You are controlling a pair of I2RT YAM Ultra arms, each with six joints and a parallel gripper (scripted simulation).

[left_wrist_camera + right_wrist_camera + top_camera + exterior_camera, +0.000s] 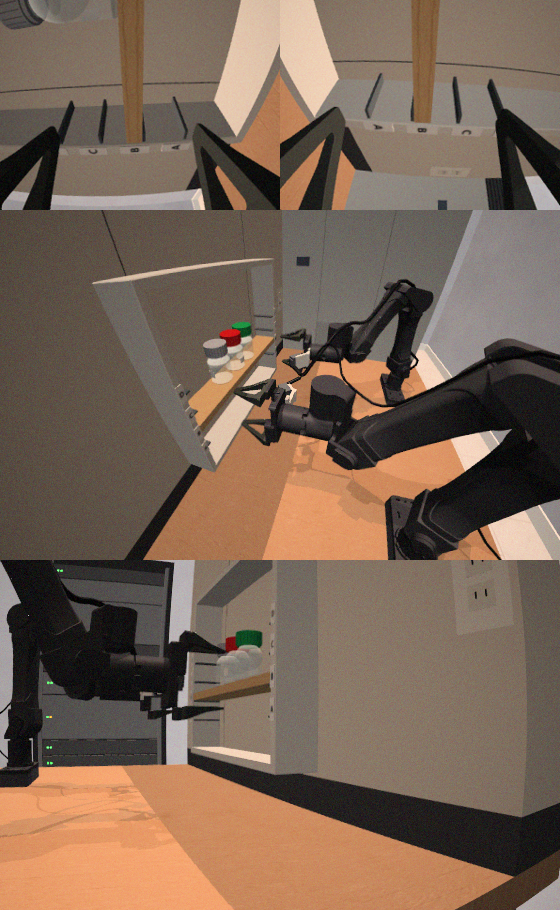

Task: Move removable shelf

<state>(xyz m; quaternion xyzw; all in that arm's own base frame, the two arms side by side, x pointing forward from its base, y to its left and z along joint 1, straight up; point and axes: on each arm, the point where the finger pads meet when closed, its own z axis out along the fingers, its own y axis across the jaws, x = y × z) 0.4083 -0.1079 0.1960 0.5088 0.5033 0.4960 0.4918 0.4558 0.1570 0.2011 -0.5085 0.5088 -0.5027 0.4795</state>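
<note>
The grey-capped bottle lies 100 mm ahead of my left hand, 70 mm to the right of it and 50 mm above it. The rest, counted from my left hand: green-capped bottle (110 mm ahead, 200 mm to the right, 50 mm above); wall rack (110 mm ahead, 150 mm to the right, 60 mm above); wooden shelf (110 mm ahead, 150 mm to the right, 10 mm below).
Now: the green-capped bottle 90 mm ahead of my right hand, 110 mm to the left of it and 60 mm above it. From my right hand the other things lie so: wall rack: 90 mm ahead, 170 mm to the left, 60 mm above; wooden shelf: 90 mm ahead, 170 mm to the left; grey-capped bottle: 80 mm ahead, 240 mm to the left, 60 mm above.
</note>
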